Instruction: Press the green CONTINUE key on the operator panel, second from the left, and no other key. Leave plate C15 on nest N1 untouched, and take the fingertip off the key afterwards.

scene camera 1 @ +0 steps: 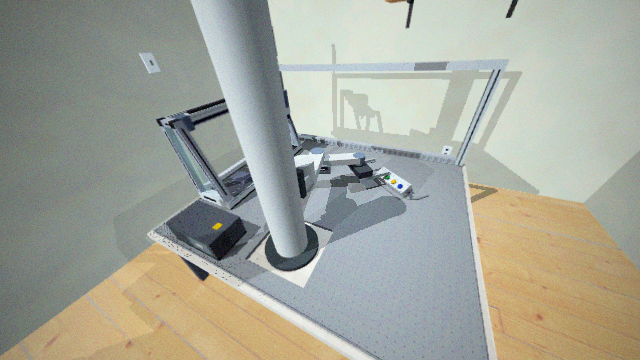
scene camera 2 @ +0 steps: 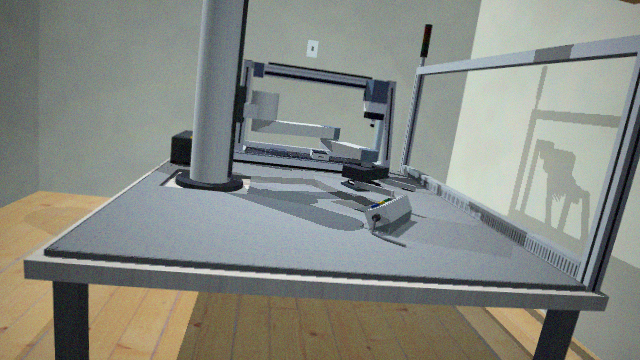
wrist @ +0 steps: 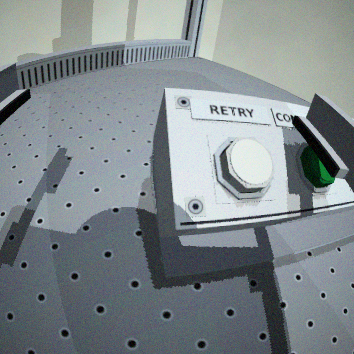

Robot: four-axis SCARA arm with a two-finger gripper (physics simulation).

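Seen in the pictures: gripper, between the fingertips: (scene camera 1: 381,165) (scene camera 2: 404,191) (wrist: 162,80); arm's base, origin of its link: (scene camera 1: 292,245) (scene camera 2: 209,183).
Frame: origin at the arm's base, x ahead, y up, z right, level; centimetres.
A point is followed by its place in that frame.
Observation:
The white operator panel (scene camera 1: 406,189) @(x 52.4, y 7.4, z 42.5 cm) (scene camera 2: 395,216) @(x 59.4, y 5.8, z 41.3 cm) (wrist: 186,150) @(x 64.8, y 7.9, z 25.2 cm) stands on the table. Its green CONTINUE key (scene camera 1: 387,177) @(x 59.1, y 8.1, z 30.9 cm) (wrist: 314,167) @(x 59.7, y 8.0, z 29.8 cm) is right of the white RETRY key (wrist: 251,161) @(x 62.3, y 8.2, z 26.7 cm). My gripper (scene camera 1: 377,167) @(x 67.1, y 10.4, z 25.6 cm) (scene camera 2: 403,192) @(x 67.1, y 10.4, z 25.6 cm) (wrist: 162,80) @(x 67.1, y 10.4, z 25.6 cm) is open and empty, with its fingers wide apart. In the wrist view one finger overlaps the upper right of the green key and hides part of the CONTINUE label; the other is at the far left, off the panel. Whether the finger touches the key is unclear. Plate C15 and nest N1 cannot be made out for certain.
Yellow (scene camera 1: 393,181) @(x 56.2, y 8.2, z 34.9 cm) and blue (scene camera 1: 400,186) @(x 53.0, y 8.1, z 39.2 cm) keys sit farther along the panel, and a cable leaves its end. A small light block (scene camera 2: 320,154) @(x 48.5, y 8.9, z -50.1 cm) lies near the gantry frame (scene camera 2: 392,120) @(x 84.5, y 31.0, z -52.2 cm). The arm's column (scene camera 1: 255,125) @(x -6.4, y 61.3, z 3.9 cm) (scene camera 2: 215,100) @(x 0.5, y 31.7, z 7.4 cm), a dark box (scene camera 1: 207,227) @(x -14.3, y 12.8, z -33.7 cm) and a slotted duct (wrist: 100,60) @(x 100.4, y 3.0, z 41.1 cm) stand on the table.

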